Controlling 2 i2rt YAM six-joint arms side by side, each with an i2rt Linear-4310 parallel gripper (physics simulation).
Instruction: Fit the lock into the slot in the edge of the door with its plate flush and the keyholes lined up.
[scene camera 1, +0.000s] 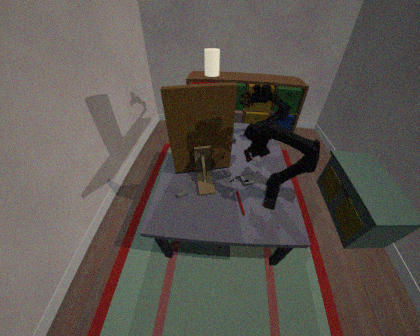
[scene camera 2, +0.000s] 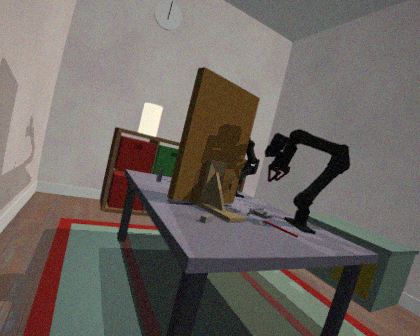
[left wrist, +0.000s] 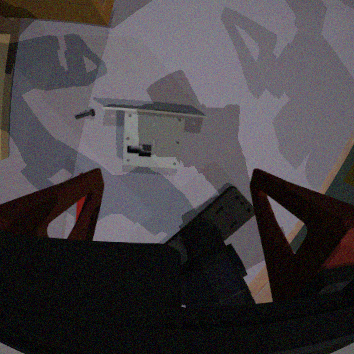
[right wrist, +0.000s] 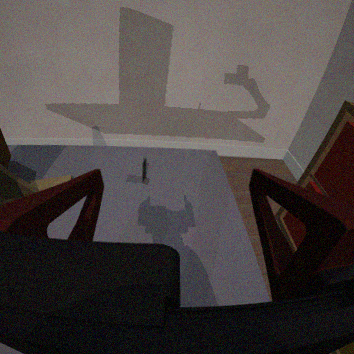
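Pixels of known places: left gripper, fingertip midpoint: (scene camera 1: 253, 158) (scene camera 2: 272, 181) (left wrist: 176, 176); right gripper, fingertip midpoint: (scene camera 1: 240, 99) (right wrist: 176, 176); left arm's base, link origin: (scene camera 1: 271, 195) (scene camera 2: 298, 225) (left wrist: 200, 234).
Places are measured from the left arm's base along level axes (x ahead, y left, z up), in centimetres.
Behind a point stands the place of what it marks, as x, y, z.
The metal lock (scene camera 1: 245, 180) {18.4, -4.2, 1.9} (scene camera 2: 260, 213) {20.1, -3.6, 1.6} (left wrist: 160, 130) {17.6, -7.9, 2.0} lies on the table (scene camera 1: 225, 230) {18.7, 32.7, 0.0} (scene camera 2: 280, 259) {31.1, 43.8, -0.6}, its long thin plate along the top of its pale body in the left wrist view. A small dark pin (left wrist: 85, 114) {26.7, -2.1, 0.6} lies beside it. The brown door (scene camera 1: 197, 107) {49.6, -1.7, 47.2} (scene camera 2: 227, 107) {49.5, -1.8, 46.6} (left wrist: 65, 9) {35.7, -10.7, 5.9} stands upright in a wooden stand (scene camera 1: 205, 188) {39.6, 12.0, 1.8} (scene camera 2: 232, 216) {39.4, 14.2, 1.8}; its edge slot cannot be made out. My left gripper (scene camera 1: 248, 156) {16.5, -7.9, 18.4} (scene camera 2: 276, 174) {16.5, -7.9, 18.4} (left wrist: 176, 176) {16.5, -7.9, 18.4} is open and empty above the table, near the lock. My right gripper (scene camera 1: 245, 99) {39.9, -53.9, 34.6} (right wrist: 176, 176) {39.9, -53.9, 34.6} is open and empty, beyond the door in scene camera 1.
A red rod (scene camera 1: 240, 203) {16.4, 13.4, 0.5} (scene camera 2: 281, 229) {16.5, 13.7, 0.3} lies near the left arm's base. A small block (scene camera 1: 181, 194) {50.9, 22.4, 2.1} (scene camera 2: 205, 219) {52.0, 24.3, 1.4} lies beside the stand. A slim dark piece (right wrist: 144, 170) {74.1, -40.8, 2.9} stands upright on the table. A green cabinet (scene camera 1: 380, 187) stands at the right; a shelf unit (scene camera 1: 250, 77) stands behind.
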